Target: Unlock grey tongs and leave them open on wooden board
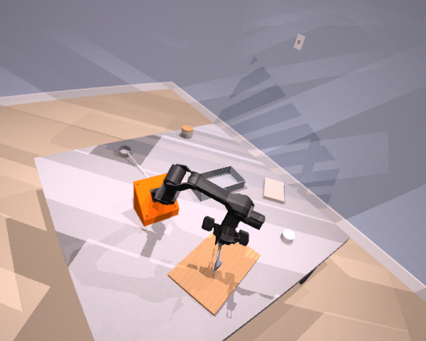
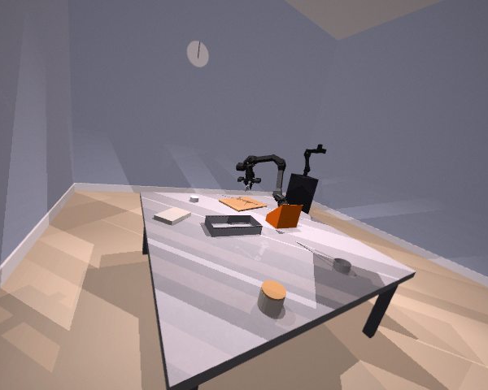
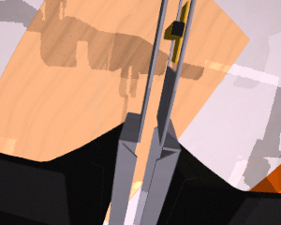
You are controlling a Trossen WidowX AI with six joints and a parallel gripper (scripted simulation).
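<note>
The wooden board lies 130 mm below my gripper tip, 20 mm to the right of it and 20 mm ahead of it. Also, from my gripper tip: white cylinder 430 mm ahead, 120 mm below, 40 mm to the right; then roasting tin 430 mm to the left, 290 mm ahead, 110 mm below; then beige block 610 mm ahead, 260 mm to the left, 120 mm below.
</note>
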